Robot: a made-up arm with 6 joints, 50 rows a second.
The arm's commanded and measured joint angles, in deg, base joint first. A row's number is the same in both.
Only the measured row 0 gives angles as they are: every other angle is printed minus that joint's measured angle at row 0.
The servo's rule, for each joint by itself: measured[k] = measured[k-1] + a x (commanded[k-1-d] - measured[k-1]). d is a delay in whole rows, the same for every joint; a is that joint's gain. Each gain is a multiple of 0.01, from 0.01 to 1. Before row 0 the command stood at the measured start. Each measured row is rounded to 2 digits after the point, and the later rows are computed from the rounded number. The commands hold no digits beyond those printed.
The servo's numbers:
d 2
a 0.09 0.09 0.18 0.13 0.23 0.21
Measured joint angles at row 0: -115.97, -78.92, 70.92, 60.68, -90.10, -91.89
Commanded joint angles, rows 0 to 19: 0.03, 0.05, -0.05, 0.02, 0.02, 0.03; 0.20, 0.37, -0.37, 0.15, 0.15, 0.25; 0.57, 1.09, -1.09, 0.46, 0.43, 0.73; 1.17, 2.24, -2.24, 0.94, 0.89, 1.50; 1.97, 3.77, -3.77, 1.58, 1.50, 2.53; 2.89, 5.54, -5.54, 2.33, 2.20, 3.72; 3.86, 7.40, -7.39, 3.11, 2.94, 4.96; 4.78, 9.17, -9.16, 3.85, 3.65, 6.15; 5.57, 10.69, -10.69, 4.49, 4.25, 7.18; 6.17, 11.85, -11.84, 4.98, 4.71, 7.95; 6.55, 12.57, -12.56, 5.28, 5.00, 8.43; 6.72, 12.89, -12.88, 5.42, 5.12, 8.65; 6.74, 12.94, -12.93, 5.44, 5.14, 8.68; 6.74, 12.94, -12.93, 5.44, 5.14, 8.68; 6.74, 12.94, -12.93, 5.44, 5.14, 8.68; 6.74, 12.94, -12.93, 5.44, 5.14, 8.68; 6.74, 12.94, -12.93, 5.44, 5.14, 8.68; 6.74, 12.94, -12.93, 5.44, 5.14, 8.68; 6.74, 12.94, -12.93, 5.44, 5.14, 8.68; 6.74, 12.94, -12.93, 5.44, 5.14, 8.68
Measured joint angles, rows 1 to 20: 0.00, 0.00, 0.00, 0.00, 0.00, 0.00; 0.00, 0.00, 0.00, 0.00, 0.00, 0.00; 0.00, 0.00, -0.01, 0.00, 0.00, 0.01; 0.02, 0.03, -0.07, 0.02, 0.03, 0.06; 0.07, 0.13, -0.25, 0.08, 0.12, 0.20; 0.17, 0.32, -0.61, 0.19, 0.30, 0.47; 0.33, 0.63, -1.18, 0.37, 0.58, 0.90; 0.56, 1.07, -1.96, 0.62, 0.95, 1.49; 0.86, 1.64, -2.94, 0.94, 1.41, 2.22; 1.21, 2.32, -4.06, 1.32, 1.93, 3.05; 1.60, 3.07, -5.25, 1.73, 2.46, 3.92; 2.01, 3.86, -6.44, 2.15, 2.98, 4.77; 2.42, 4.64, -7.54, 2.56, 3.44, 5.54; 2.81, 5.38, -8.50, 2.93, 3.83, 6.19; 3.16, 6.06, -9.30, 3.26, 4.13, 6.71; 3.48, 6.68, -9.95, 3.54, 4.36, 7.12; 3.77, 7.24, -10.49, 3.79, 4.54, 7.45; 4.04, 7.75, -10.93, 4.00, 4.68, 7.71; 4.28, 8.22, -11.29, 4.19, 4.79, 7.91; 4.50, 8.64, -11.59, 4.35, 4.87, 8.07
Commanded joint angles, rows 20 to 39: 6.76, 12.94, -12.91, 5.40, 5.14, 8.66; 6.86, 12.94, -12.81, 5.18, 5.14, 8.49; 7.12, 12.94, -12.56, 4.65, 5.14, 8.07; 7.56, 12.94, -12.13, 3.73, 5.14, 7.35; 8.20, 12.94, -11.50, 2.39, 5.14, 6.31; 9.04, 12.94, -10.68, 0.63, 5.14, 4.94; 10.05, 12.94, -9.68, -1.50, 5.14, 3.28; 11.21, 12.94, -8.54, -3.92, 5.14, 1.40; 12.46, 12.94, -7.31, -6.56, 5.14, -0.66; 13.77, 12.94, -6.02, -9.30, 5.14, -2.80; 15.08, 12.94, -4.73, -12.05, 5.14, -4.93; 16.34, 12.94, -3.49, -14.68, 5.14, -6.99; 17.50, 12.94, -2.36, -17.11, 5.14, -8.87; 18.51, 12.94, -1.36, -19.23, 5.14, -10.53; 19.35, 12.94, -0.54, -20.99, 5.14, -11.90; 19.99, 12.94, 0.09, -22.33, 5.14, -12.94; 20.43, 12.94, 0.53, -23.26, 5.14, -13.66; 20.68, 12.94, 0.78, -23.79, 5.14, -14.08; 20.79, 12.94, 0.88, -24.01, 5.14, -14.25; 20.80, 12.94, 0.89, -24.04, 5.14, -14.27
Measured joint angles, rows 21 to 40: 4.70, 9.03, -11.83, 4.49, 4.93, 8.20; 4.88, 9.38, -12.03, 4.61, 4.98, 8.30; 5.05, 9.70, -12.19, 4.71, 5.02, 8.38; 5.21, 9.99, -12.30, 4.77, 5.05, 8.40; 5.38, 10.26, -12.35, 4.75, 5.07, 8.33; 5.58, 10.50, -12.31, 4.62, 5.09, 8.12; 5.82, 10.72, -12.16, 4.33, 5.10, 7.74; 6.11, 10.92, -11.89, 3.85, 5.11, 7.15; 6.46, 11.10, -11.49, 3.15, 5.12, 6.34; 6.89, 11.27, -10.96, 2.23, 5.12, 5.30; 7.39, 11.42, -10.30, 1.09, 5.12, 4.05; 7.96, 11.56, -9.53, -0.26, 5.12, 2.61; 8.60, 11.68, -8.67, -1.79, 5.12, 1.03; 9.30, 11.79, -7.74, -3.47, 5.12, -0.65; 10.04, 11.89, -6.77, -5.24, 5.12, -2.38; 10.80, 11.98, -5.80, -7.06, 5.12, -4.09; 11.57, 12.07, -4.85, -8.87, 5.12, -5.73; 12.33, 12.15, -3.96, -10.62, 5.12, -7.24; 13.06, 12.22, -3.15, -12.26, 5.12, -8.59; 13.75, 12.28, -2.44, -13.76, 5.12, -9.74
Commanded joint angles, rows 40 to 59: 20.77, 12.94, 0.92, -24.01, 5.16, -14.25; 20.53, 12.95, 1.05, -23.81, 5.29, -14.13; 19.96, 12.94, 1.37, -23.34, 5.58, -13.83; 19.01, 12.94, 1.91, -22.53, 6.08, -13.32; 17.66, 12.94, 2.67, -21.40, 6.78, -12.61; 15.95, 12.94, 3.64, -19.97, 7.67, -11.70; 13.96, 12.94, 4.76, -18.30, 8.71, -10.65; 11.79, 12.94, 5.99, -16.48, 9.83, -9.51; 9.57, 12.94, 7.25, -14.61, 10.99, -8.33; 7.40, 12.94, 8.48, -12.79, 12.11, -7.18; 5.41, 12.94, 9.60, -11.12, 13.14, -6.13; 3.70, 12.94, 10.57, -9.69, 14.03, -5.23; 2.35, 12.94, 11.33, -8.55, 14.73, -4.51; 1.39, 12.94, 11.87, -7.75, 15.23, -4.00; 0.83, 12.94, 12.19, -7.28, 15.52, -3.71; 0.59, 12.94, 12.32, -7.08, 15.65, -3.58; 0.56, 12.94, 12.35, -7.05, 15.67, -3.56; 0.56, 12.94, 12.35, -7.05, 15.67, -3.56; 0.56, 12.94, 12.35, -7.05, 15.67, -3.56; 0.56, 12.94, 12.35, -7.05, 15.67, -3.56
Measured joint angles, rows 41 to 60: 14.38, 12.34, -1.84, -15.09, 5.12, -10.69; 14.96, 12.39, -1.35, -16.25, 5.12, -11.44; 15.48, 12.44, -0.94, -17.26, 5.13, -12.03; 15.93, 12.49, -0.58, -18.11, 5.17, -12.47; 16.29, 12.53, -0.23, -18.79, 5.26, -12.76; 16.53, 12.57, 0.16, -19.28, 5.45, -12.88; 16.63, 12.60, 0.61, -19.56, 5.76, -12.82; 16.57, 12.63, 1.16, -19.61, 6.20, -12.58; 16.34, 12.66, 1.81, -19.44, 6.78, -12.17; 15.93, 12.69, 2.56, -19.06, 7.48, -11.61; 15.36, 12.71, 3.40, -18.48, 8.29, -10.92; 14.64, 12.73, 4.31, -17.74, 9.17, -10.13; 13.81, 12.75, 5.26, -16.88, 10.08, -9.29; 12.90, 12.77, 6.22, -15.95, 10.99, -8.44; 11.95, 12.79, 7.14, -14.99, 11.85, -7.61; 11.00, 12.80, 7.99, -14.05, 12.63, -6.85; 10.08, 12.81, 8.75, -13.17, 13.29, -6.19; 9.23, 12.82, 9.39, -12.38, 13.83, -5.64; 8.45, 12.83, 9.92, -11.69, 14.25, -5.20; 7.74, 12.84, 10.36, -11.09, 14.58, -4.86
